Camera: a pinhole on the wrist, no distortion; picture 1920 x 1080 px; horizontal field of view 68.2 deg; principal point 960.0 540.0 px. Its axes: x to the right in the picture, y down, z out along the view. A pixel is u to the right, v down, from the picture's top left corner.
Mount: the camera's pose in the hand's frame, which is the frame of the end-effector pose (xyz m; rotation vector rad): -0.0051 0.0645 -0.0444 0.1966 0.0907 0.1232
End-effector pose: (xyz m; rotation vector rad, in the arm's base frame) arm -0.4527 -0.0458 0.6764 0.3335 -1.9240 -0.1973
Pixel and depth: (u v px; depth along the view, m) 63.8 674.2 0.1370
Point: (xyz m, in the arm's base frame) -0.5232 0.0152 0.5828
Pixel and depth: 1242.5 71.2 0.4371
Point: -0.8034 -0.2383 0.6307
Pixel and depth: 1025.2 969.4 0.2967
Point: -0.7197 0.0319 0.6336
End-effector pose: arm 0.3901 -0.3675 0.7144 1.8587 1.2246 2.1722
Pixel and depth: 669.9 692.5 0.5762
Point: 0.8676 -0.1155 0.6441
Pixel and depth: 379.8 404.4 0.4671
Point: 0.7429 -0.1517 0.5356
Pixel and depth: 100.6 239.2 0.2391
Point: 0.5630 -0.2909 0.5847
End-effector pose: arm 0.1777 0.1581 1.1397 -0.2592 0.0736 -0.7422
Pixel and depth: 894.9 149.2 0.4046
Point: 0.1710 0.1190 1.4908
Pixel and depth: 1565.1 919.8 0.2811
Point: 0.3792 0.1875 1.3448
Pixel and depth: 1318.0 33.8 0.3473
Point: 0.2429 0.0461 1.4257
